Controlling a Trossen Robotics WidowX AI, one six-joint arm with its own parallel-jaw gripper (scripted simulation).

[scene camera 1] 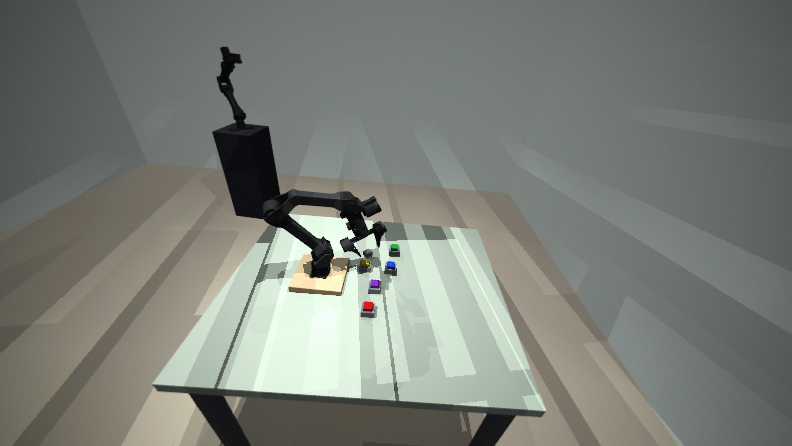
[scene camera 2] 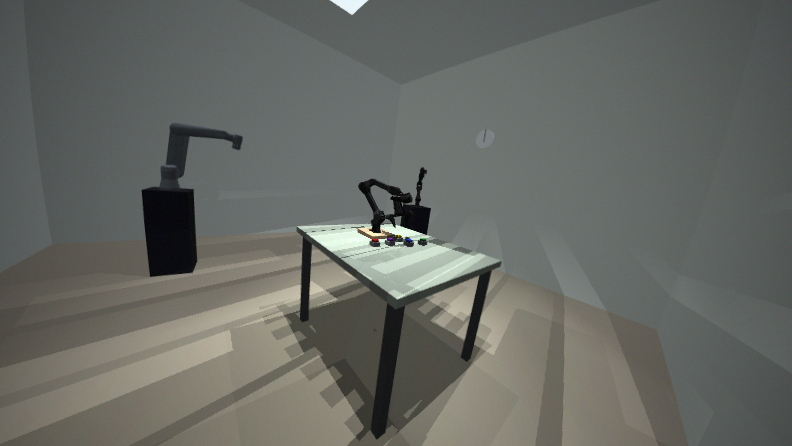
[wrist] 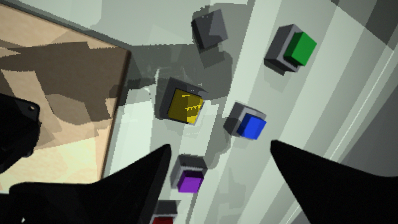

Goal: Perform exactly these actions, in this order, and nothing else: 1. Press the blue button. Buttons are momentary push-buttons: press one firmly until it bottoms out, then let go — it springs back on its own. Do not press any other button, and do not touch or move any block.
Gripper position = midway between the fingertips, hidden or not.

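Observation:
Small grey block (wrist: 209,30), green button (wrist: 298,52), yellow button (wrist: 185,106) in sight. My gripper (scene camera 1: 369,251) open, holding nothing. Gripper also in the wrist view (wrist: 219,147).

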